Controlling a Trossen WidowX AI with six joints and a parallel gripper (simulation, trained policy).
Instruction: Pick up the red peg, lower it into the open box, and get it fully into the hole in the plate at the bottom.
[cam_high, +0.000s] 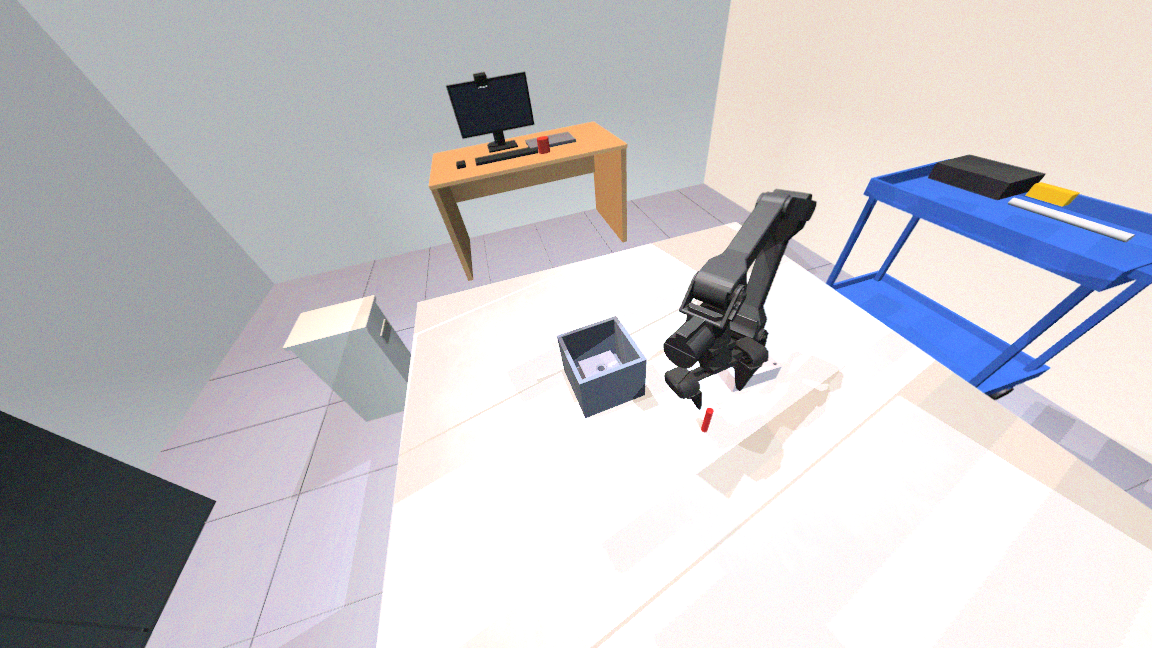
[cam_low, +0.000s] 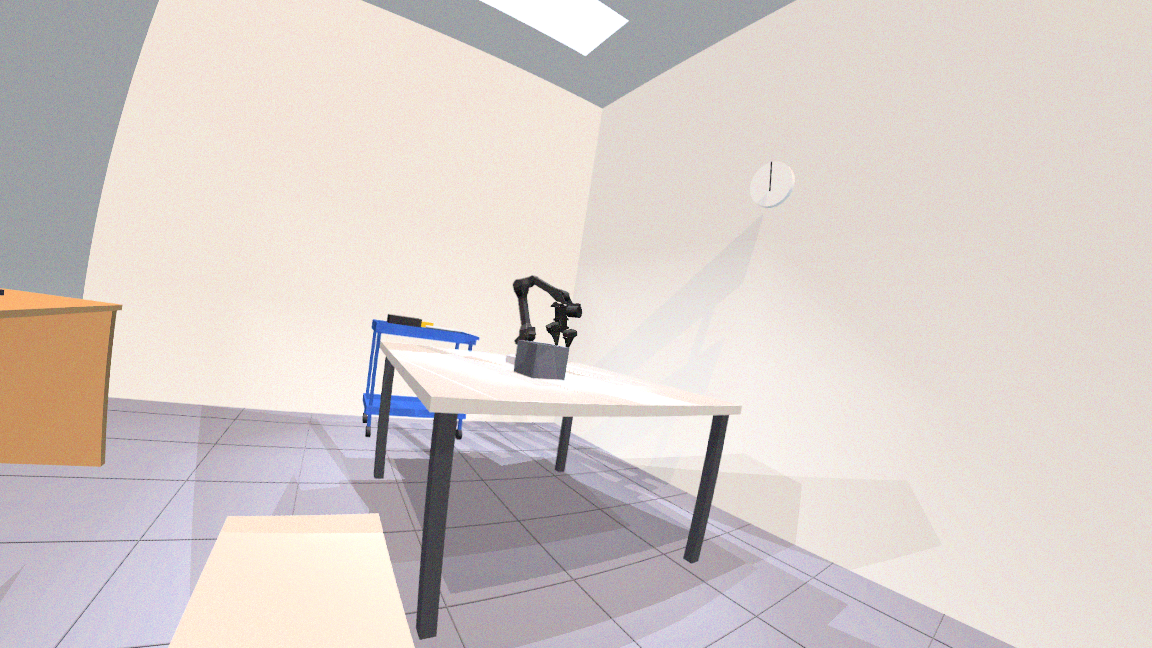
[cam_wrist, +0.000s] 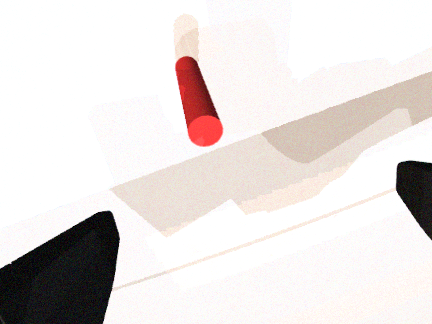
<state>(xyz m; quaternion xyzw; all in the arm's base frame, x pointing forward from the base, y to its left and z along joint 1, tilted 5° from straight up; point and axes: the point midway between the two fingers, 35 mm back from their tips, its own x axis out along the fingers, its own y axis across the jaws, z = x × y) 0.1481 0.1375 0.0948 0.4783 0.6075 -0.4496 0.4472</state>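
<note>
Now: gripper tip 1 cm short of the red peg and 8 cm above it. The rest, counted from my gripper tip: plate (20 cm ahead, 19 cm to the right, 8 cm below).
</note>
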